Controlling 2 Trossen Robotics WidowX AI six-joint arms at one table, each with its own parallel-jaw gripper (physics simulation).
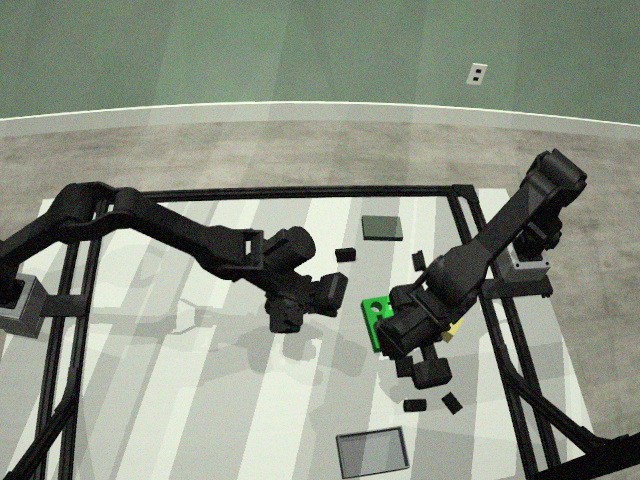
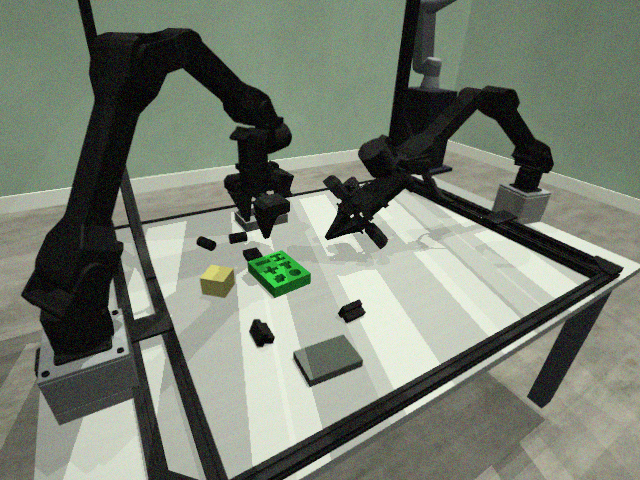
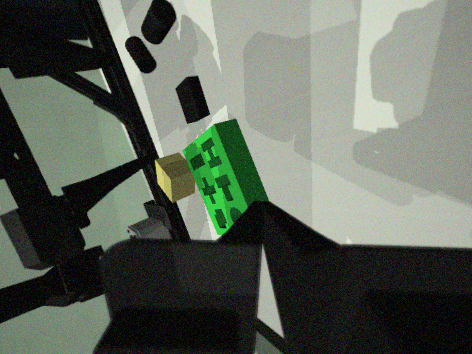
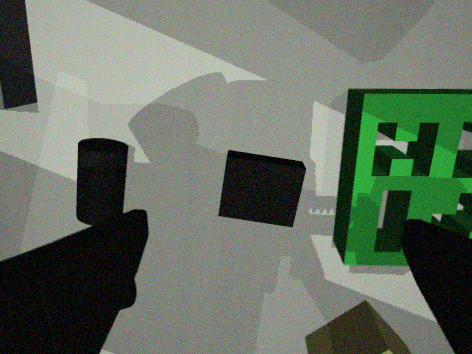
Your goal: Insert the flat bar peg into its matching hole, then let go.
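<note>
The green hole board (image 1: pixel 371 310) (image 2: pixel 279 273) (image 3: pixel 238 158) (image 4: pixel 357 175) lies flat on the table with several shaped holes. A black flat block peg (image 2: pixel 252 253) (image 3: pixel 192 99) (image 4: pixel 263 187) lies on the table just beside the board's edge, touching nothing. My right gripper (image 1: pixel 417 368) (image 2: pixel 257 220) (image 4: pixel 274 227) is open and empty and hangs above this peg, fingers pointing down. My left gripper (image 2: pixel 331 232) (image 3: pixel 260 209) is shut on nothing and hovers tilted over the middle of the table, apart from the board.
A yellow cube (image 1: pixel 452 330) (image 2: pixel 217 280) (image 3: pixel 175 177) (image 4: pixel 357 330) sits near the board. A black cylinder peg (image 2: pixel 206 243) (image 4: pixel 101 179) and other black pegs (image 2: pixel 351 310) (image 2: pixel 261 331) lie scattered. Grey plates (image 1: pixel 382 228) (image 1: pixel 371 451) (image 2: pixel 328 358) lie flat. A black frame (image 2: pixel 413 381) edges the table.
</note>
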